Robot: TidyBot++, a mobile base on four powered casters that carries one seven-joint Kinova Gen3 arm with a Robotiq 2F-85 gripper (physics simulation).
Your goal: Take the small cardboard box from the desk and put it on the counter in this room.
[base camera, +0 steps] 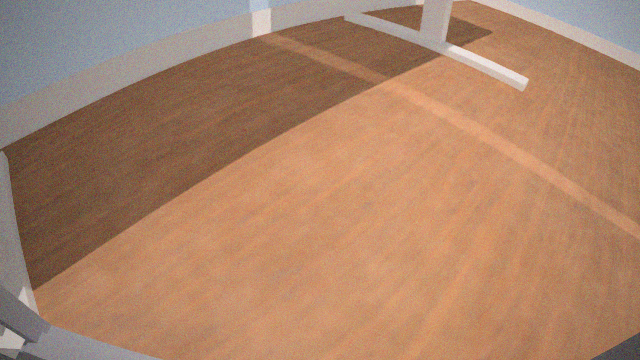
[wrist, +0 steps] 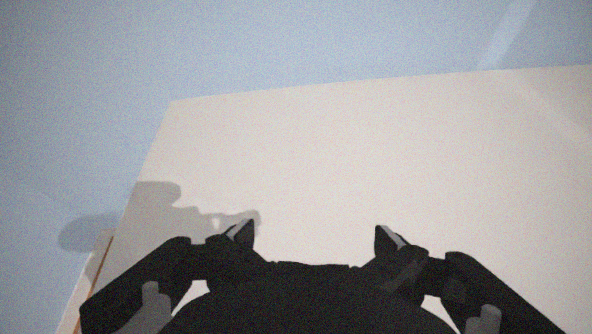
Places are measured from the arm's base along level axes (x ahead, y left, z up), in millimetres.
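Pixels of known places: gripper, fingertip midpoint: [wrist: 313, 235].
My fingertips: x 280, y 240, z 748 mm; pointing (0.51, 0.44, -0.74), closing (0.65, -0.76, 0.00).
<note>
Ahead of a thing's pixels: the offset from my fingertips to its top centre. "*": to the spot under its first point. Level surfaces: height alone.
My gripper [wrist: 313, 235] is open and empty, with its two black fingers wide apart in the wrist view. Beyond and below the fingers is a broad white flat top @(dz -195 mm) [wrist: 360, 150] against a blue wall. Whether it is the desk or the counter I cannot tell. The small cardboard box does not show in either view. In the base view, a white upright leg @(* dx +874, dy -555, dz -1047 mm) [base camera: 436, 22] stands on a long white foot [base camera: 487, 65] at the upper right; the top it bears is out of view.
A blue wall [wrist: 250, 40] [base camera: 100, 45] runs behind the white top and along the wooden floor @(dz -1145 mm) [base camera: 350, 210]. A shadow of the arm falls on the top's left part and the wall. A pale upright part @(* dx +17, dy +259, dz -1124 mm) [base camera: 12, 225] stands at the base view's left edge.
</note>
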